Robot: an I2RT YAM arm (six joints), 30 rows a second.
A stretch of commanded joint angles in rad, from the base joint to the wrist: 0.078, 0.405, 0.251, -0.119, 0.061, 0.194; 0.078, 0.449, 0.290, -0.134, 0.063, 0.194; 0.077, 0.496, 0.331, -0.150, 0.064, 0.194; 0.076, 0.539, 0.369, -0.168, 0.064, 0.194; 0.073, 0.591, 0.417, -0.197, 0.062, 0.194; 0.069, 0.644, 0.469, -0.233, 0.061, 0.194; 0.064, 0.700, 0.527, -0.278, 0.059, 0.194; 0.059, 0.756, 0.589, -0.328, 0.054, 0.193; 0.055, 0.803, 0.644, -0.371, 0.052, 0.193; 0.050, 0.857, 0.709, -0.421, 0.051, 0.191; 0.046, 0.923, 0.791, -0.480, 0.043, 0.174; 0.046, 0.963, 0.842, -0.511, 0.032, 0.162; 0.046, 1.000, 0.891, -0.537, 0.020, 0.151; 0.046, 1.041, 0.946, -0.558, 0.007, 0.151
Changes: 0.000, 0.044, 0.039, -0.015, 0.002, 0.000; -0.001, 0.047, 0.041, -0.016, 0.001, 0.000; -0.001, 0.043, 0.038, -0.018, 0.000, 0.000; -0.003, 0.052, 0.048, -0.029, -0.002, 0.000; -0.004, 0.053, 0.052, -0.036, -0.001, 0.000; -0.005, 0.056, 0.058, -0.045, -0.002, 0.000; -0.005, 0.056, 0.062, -0.050, -0.005, -0.001; -0.004, 0.047, 0.055, -0.043, -0.002, 0.000; -0.005, 0.054, 0.065, -0.050, -0.001, -0.002; -0.004, 0.066, 0.082, -0.059, -0.008, -0.017; 0.000, 0.040, 0.051, -0.031, -0.011, -0.012; 0.000, 0.037, 0.049, -0.026, -0.012, -0.011; 0.000, 0.041, 0.055, -0.021, -0.013, 0.000
